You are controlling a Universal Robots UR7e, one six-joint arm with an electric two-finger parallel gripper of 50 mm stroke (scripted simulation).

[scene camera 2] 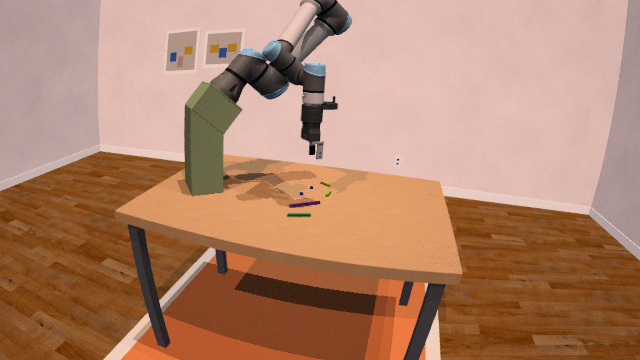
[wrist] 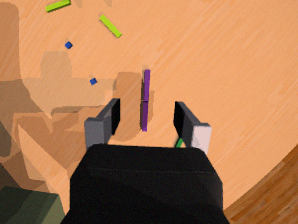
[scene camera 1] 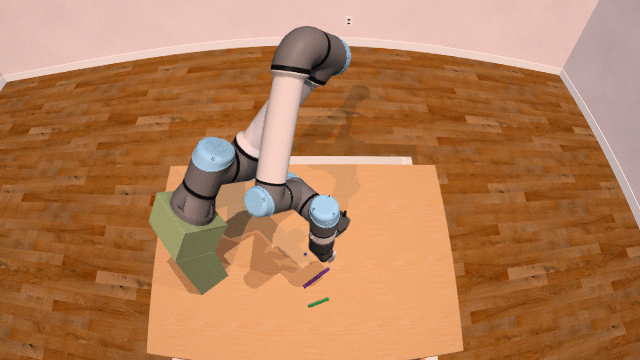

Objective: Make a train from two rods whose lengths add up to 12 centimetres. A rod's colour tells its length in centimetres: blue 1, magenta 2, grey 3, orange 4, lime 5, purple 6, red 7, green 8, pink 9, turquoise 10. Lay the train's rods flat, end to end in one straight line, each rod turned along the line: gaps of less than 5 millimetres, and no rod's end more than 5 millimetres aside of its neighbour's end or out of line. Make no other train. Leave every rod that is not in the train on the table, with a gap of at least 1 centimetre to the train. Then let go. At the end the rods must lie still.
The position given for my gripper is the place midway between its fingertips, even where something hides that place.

I see my gripper (scene camera 2: pixel 315 156).
My gripper is seen too in the wrist view (wrist: pixel 147 111).
